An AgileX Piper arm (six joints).
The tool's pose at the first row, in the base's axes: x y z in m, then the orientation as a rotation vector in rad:
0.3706 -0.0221 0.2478 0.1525 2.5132 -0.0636
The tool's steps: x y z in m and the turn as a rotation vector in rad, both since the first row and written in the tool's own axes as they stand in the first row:
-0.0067 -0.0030 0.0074 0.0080 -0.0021 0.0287
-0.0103 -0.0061 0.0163 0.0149 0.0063 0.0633
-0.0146 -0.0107 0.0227 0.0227 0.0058 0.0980
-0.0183 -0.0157 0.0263 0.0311 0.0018 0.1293
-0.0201 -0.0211 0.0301 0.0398 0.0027 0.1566
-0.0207 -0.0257 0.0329 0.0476 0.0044 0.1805
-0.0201 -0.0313 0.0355 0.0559 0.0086 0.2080
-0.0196 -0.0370 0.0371 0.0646 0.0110 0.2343
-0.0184 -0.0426 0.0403 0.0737 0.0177 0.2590
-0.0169 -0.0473 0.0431 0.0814 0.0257 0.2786
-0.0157 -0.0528 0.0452 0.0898 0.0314 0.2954
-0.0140 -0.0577 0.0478 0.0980 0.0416 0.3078
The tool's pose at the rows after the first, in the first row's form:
0.3799 -0.0263 0.2457 0.1916 2.5083 -0.0621
0.3876 -0.0304 0.2407 0.2385 2.5126 -0.0562
0.3942 -0.0359 0.2380 0.2852 2.5074 -0.0519
0.3986 -0.0415 0.2373 0.3273 2.4986 -0.0500
0.4016 -0.0474 0.2354 0.3651 2.4948 -0.0498
0.4031 -0.0522 0.2335 0.3983 2.4920 -0.0497
0.4035 -0.0579 0.2311 0.4365 2.4906 -0.0486
0.4033 -0.0637 0.2296 0.4731 2.4873 -0.0487
0.4035 -0.0694 0.2263 0.5085 2.4881 -0.0496
0.4033 -0.0741 0.2232 0.5373 2.4910 -0.0507
0.4029 -0.0796 0.2209 0.5626 2.4922 -0.0540
0.4024 -0.0845 0.2178 0.5831 2.4987 -0.0586

